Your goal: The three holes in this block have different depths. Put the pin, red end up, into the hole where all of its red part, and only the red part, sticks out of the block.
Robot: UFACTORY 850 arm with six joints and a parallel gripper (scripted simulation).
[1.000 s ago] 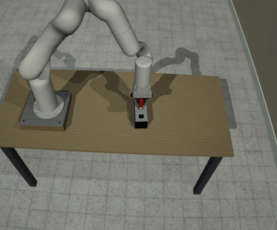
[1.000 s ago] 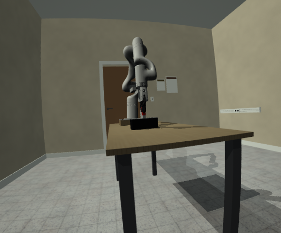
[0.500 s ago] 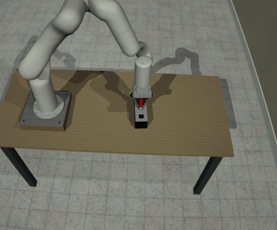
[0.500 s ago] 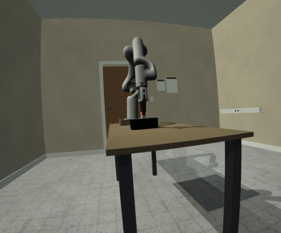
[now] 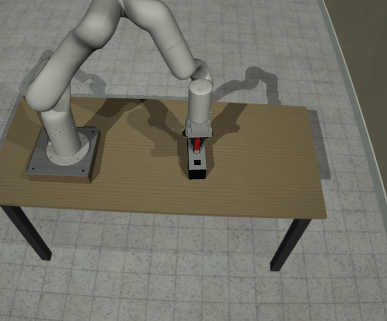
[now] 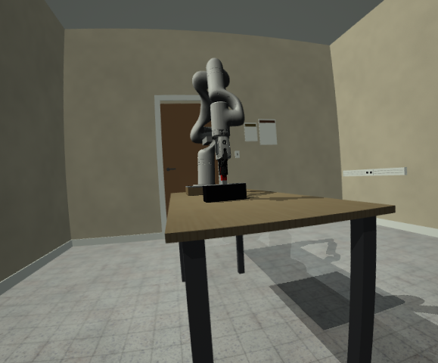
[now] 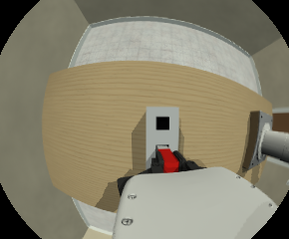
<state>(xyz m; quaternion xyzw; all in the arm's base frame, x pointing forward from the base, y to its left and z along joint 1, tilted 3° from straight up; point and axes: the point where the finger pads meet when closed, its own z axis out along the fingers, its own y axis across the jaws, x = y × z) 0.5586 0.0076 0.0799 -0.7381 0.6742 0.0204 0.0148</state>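
Right now my hand is 100 mm above the black block. Also, from my hand: pin: 10 mm below.
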